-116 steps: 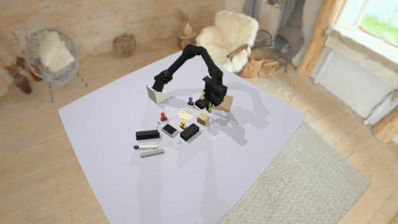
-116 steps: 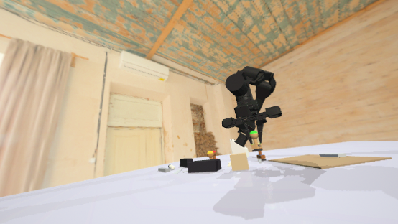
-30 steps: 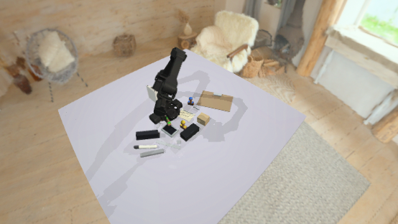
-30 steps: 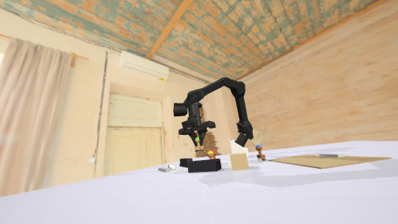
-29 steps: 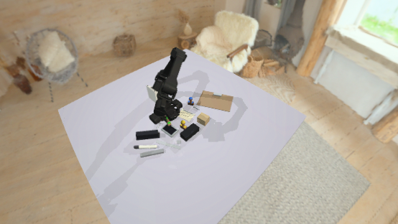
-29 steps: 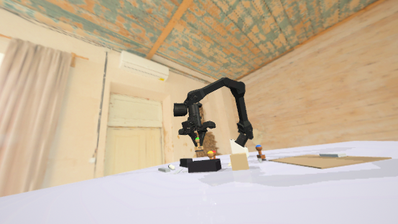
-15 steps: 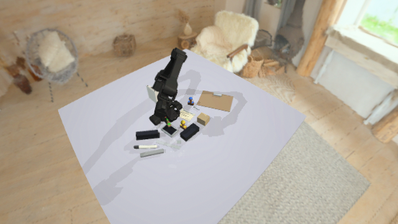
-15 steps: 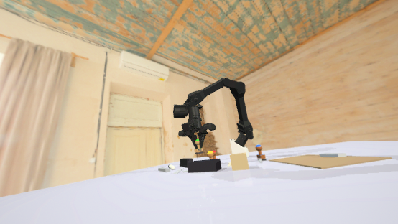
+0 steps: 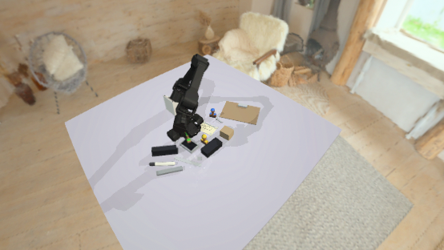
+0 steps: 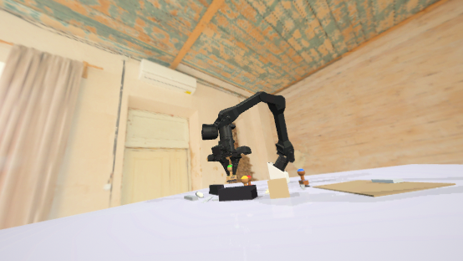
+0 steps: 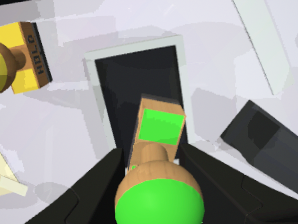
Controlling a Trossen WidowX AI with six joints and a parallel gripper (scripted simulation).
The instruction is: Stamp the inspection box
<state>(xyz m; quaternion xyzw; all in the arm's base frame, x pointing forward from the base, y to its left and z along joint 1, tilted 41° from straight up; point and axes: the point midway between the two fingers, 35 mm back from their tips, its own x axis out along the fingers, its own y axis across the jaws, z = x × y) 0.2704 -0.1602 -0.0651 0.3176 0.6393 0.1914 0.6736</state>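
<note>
My gripper tip is now 7 cm above the dark ink pad. Round my gripper tip: red-knobbed stamp 9 cm behind, 5 cm below, 4 cm to the left; then yellow-knobbed stamp 7 cm to the left, 5 cm below, 5 cm ahead; then green-knobbed pass stamp right at my gripper tip.
</note>
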